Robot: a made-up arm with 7 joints. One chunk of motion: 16 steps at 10 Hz.
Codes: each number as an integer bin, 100 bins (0 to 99) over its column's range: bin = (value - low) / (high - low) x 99, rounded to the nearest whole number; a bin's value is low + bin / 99 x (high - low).
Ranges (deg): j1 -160..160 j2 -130..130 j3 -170.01..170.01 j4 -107..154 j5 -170.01..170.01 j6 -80.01..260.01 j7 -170.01..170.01
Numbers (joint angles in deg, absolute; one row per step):
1: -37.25 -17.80 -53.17 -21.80 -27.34 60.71 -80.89
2: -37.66 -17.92 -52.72 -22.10 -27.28 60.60 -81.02
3: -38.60 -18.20 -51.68 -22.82 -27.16 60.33 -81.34
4: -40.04 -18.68 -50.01 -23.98 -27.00 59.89 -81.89
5: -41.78 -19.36 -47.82 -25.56 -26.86 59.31 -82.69
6: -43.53 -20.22 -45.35 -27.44 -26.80 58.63 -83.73
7: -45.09 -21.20 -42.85 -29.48 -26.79 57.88 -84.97
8: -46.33 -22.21 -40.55 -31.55 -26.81 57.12 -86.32
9: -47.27 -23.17 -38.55 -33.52 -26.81 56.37 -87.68
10: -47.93 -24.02 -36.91 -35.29 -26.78 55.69 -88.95
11: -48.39 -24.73 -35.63 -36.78 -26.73 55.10 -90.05
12: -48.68 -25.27 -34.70 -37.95 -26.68 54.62 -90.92
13: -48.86 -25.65 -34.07 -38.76 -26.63 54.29 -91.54
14: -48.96 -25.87 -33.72 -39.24 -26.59 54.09 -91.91
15: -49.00 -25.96 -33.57 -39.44 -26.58 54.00 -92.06
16: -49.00 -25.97 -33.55 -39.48 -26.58 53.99 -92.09
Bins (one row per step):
1: 38 43 34 32 42 41 26
2: 38 43 34 32 42 41 26
3: 38 43 34 32 42 41 26
4: 37 42 35 31 42 41 26
5: 37 42 36 31 42 41 25
6: 36 42 36 30 42 40 25
7: 36 41 37 29 42 40 25
8: 35 41 38 29 42 40 24
9: 35 41 38 28 42 40 24
10: 35 40 39 27 42 40 24
11: 35 40 39 27 42 39 23
12: 34 40 39 26 42 39 23
13: 34 40 40 26 42 39 23
14: 34 40 40 26 42 39 23
15: 34 40 40 26 42 39 23
16: 34 40 40 26 42 39 23

